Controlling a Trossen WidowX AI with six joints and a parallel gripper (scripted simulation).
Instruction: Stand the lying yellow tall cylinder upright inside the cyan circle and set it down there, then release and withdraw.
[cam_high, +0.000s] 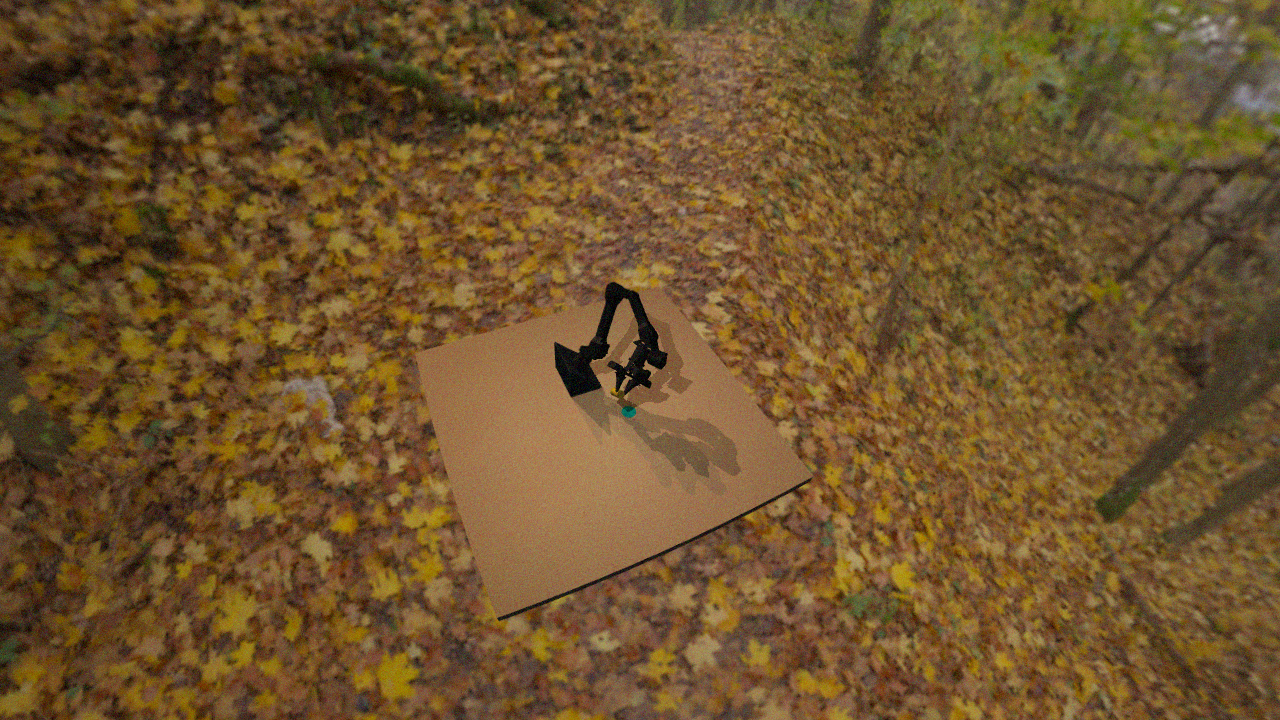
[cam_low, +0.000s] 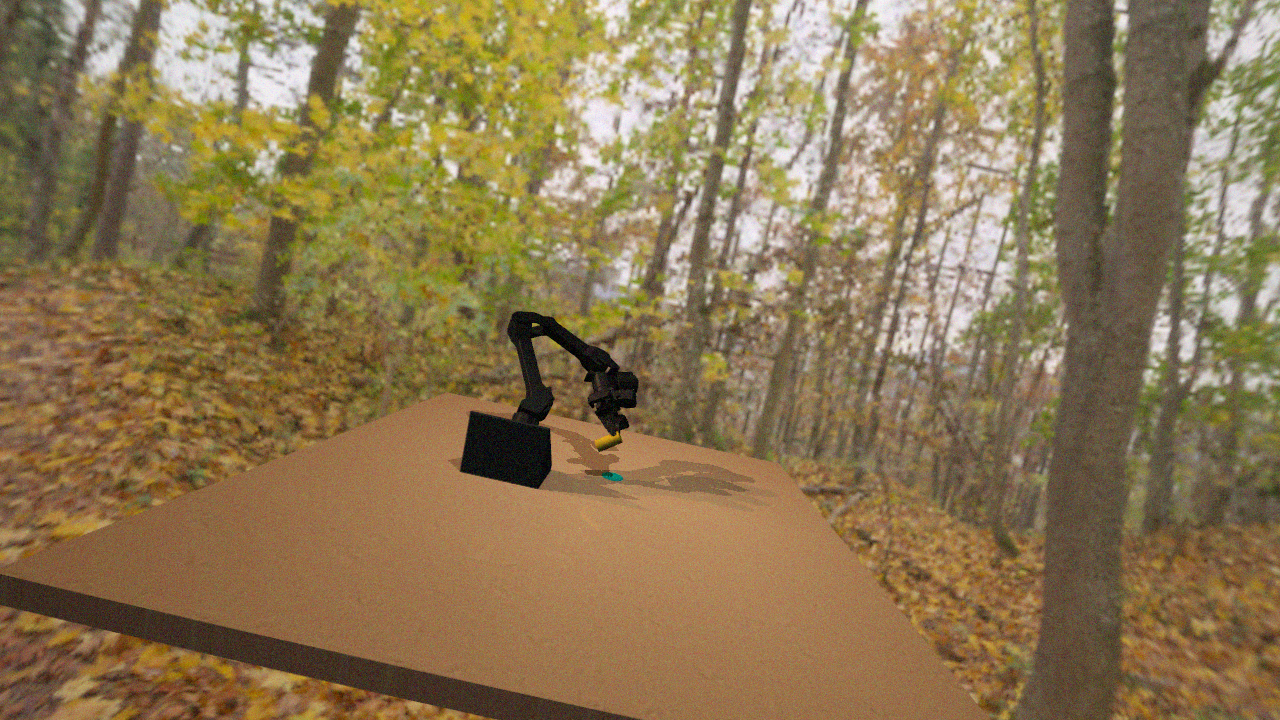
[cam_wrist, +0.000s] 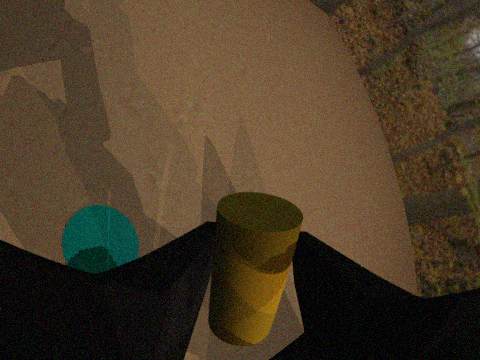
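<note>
Now: gripper tip 1 cm short of the cyan circle, 4 cm to the right of it and 12 cm above it. Round my gripper tip: yellow tall cylinder: 2 cm behind, 1 cm below.
</note>
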